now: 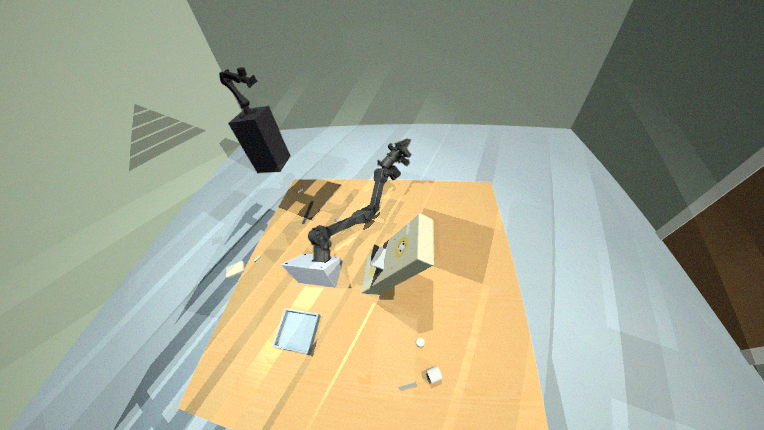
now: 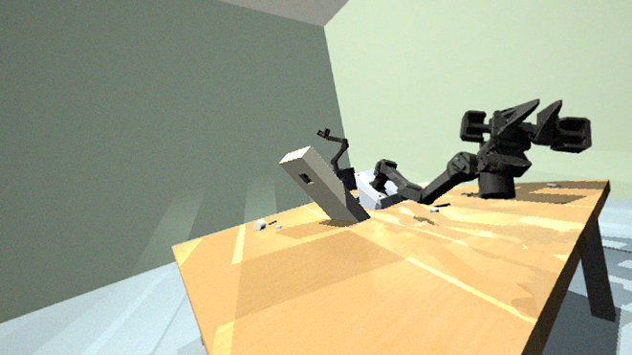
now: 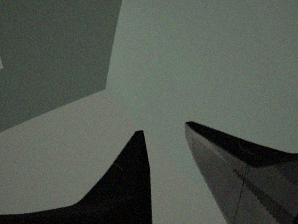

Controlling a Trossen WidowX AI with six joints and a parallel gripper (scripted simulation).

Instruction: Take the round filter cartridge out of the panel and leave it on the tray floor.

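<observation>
Now: the white round cartridge 670 mm to the right of my gripper tip, 40 mm below it and 10 mm behind it. Also, from my gripper tip: cream service panel: 670 mm to the right, 120 mm below, 60 mm behind; grey square tray: 930 mm to the right, 430 mm behind, 270 mm below.
</observation>
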